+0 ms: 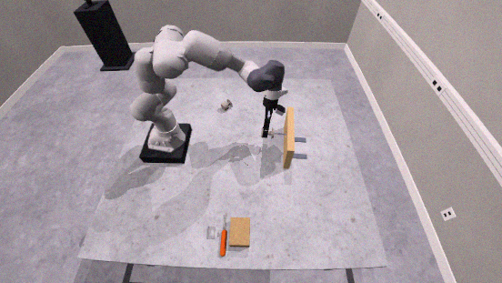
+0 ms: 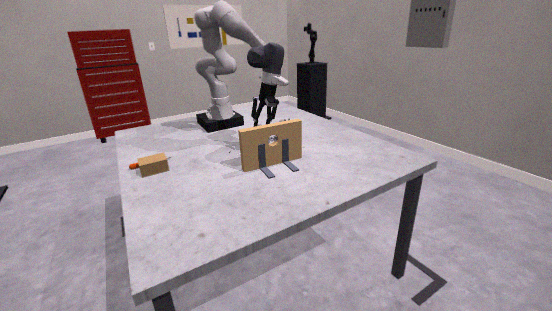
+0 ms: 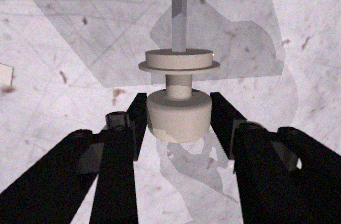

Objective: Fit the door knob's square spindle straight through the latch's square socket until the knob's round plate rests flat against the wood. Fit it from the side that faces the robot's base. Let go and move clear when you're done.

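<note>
My gripper is now 13 cm short of the latch socket, 2 cm to the left of it and 2 cm above it. The rest, counted from my hand: wooden block 14 cm behind, 51 cm to the right, 12 cm below; upright wooden panel 13 cm ahead, 2 cm to the right, 4 cm below; pale chip 5 cm ahead, 20 cm to the left, 15 cm below.
</note>
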